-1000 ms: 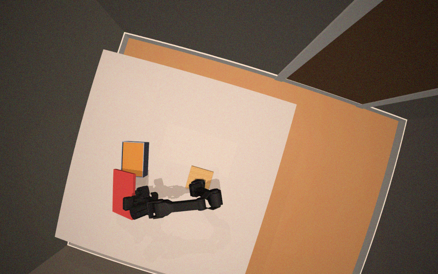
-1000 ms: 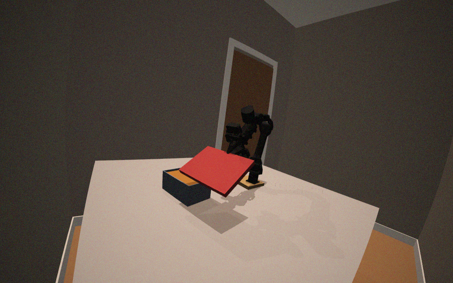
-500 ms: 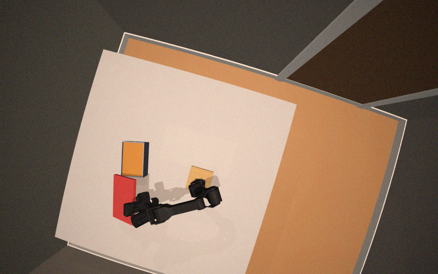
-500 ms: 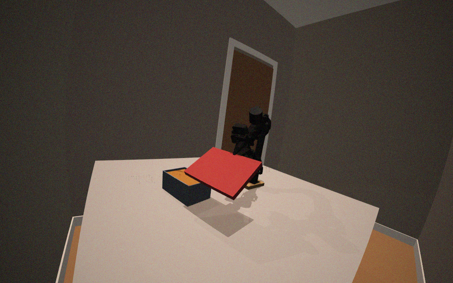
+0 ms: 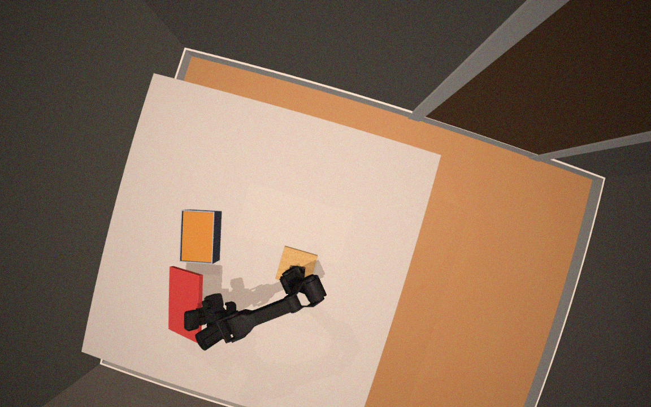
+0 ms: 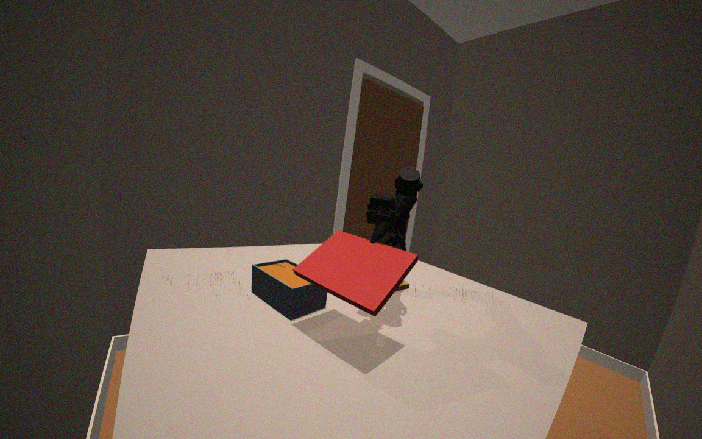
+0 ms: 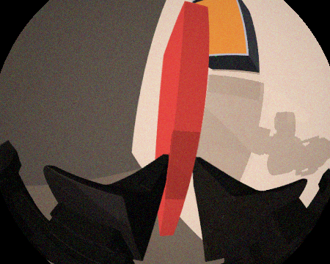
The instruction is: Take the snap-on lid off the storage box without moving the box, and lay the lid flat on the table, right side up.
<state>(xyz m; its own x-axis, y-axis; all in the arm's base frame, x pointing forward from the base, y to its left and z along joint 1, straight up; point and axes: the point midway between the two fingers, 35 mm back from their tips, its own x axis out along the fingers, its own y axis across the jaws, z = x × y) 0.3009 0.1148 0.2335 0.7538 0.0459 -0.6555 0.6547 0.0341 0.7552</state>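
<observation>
Right now my gripper tip is 70 mm short of the red lid and 40 mm above it. Also, from my gripper tip: dark blue storage box: 240 mm to the right, 180 mm below, 80 mm ahead.
</observation>
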